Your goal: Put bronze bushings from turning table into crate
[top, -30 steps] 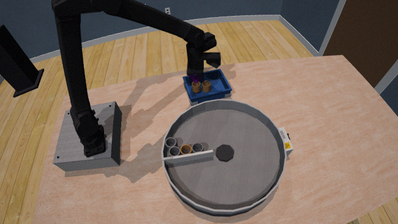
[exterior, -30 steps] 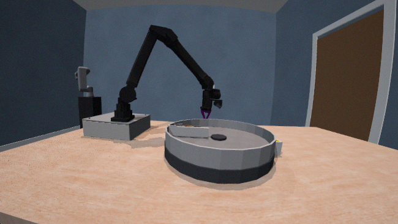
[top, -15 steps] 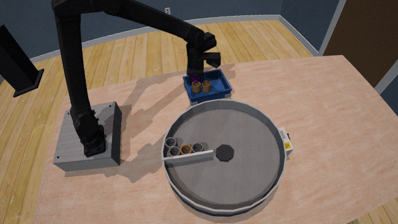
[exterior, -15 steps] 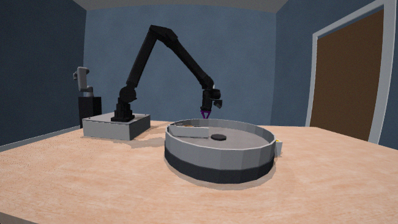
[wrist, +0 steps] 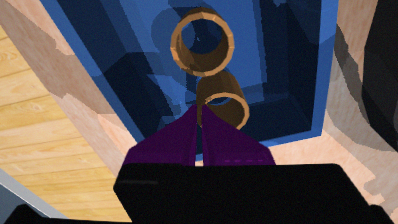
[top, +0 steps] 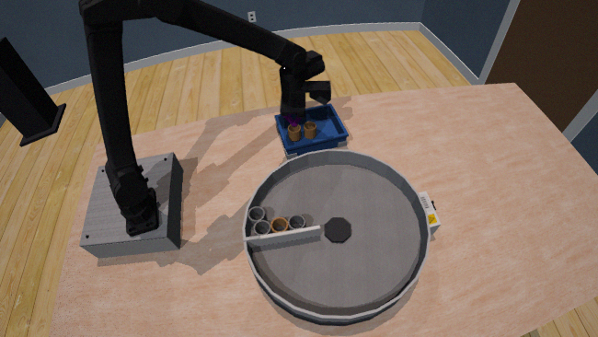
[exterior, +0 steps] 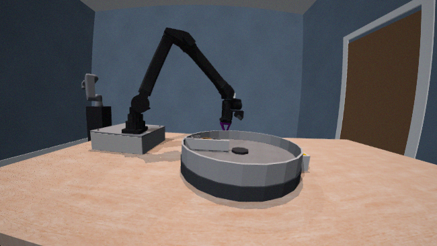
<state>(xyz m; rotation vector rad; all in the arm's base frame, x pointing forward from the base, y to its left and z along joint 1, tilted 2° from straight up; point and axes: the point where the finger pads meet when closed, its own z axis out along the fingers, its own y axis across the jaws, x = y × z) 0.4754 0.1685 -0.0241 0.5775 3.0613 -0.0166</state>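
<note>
Now: hand 40 mm short of the blue crate, 30 mm above it and 20 mm to the left of it. Round my hand: turning table (370 mm to the right, 30 mm behind).
</note>
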